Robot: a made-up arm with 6 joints.
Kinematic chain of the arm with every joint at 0, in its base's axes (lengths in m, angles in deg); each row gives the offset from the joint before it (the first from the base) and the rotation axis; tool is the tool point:
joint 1: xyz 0 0 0.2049 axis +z
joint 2: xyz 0 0 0 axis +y
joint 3: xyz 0 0 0.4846 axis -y
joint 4: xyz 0 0 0 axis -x
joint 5: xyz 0.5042 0 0 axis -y
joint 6: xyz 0 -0.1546 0 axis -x
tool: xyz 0 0 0
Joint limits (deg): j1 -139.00..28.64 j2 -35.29..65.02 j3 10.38..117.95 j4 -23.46..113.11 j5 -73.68..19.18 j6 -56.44..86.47
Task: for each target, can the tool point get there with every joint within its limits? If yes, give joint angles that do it. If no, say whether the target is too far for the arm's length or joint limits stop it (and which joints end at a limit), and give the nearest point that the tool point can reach.
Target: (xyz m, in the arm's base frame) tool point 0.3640 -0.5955 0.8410
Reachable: yes | joints -56.17 25.68 31.17 79.14 -29.30 53.88
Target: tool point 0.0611 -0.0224 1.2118
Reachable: yes | joints 10.27 -1.03 65.22 77.70 -63.52 1.19
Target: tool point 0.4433 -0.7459 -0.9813
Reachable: no: too far | nearest point 0.3553 -0.5979 -0.0373 | short by 0.960 m
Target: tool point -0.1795 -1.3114 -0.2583
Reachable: no: too far | nearest point -0.1166 -0.8522 0.0917 | short by 0.581 m
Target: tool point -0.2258 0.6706 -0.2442
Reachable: no: joint limits stop it (at a limit: joint 2, joint 3) | nearest point -0.2552 0.7580 0.6894 | short by 0.938 m
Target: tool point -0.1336 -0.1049 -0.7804
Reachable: no: joint limits stop it (at a limit: joint 2, joint 3, joint 4) | nearest point -0.5470 -0.4295 -0.0373 | short by 0.910 m
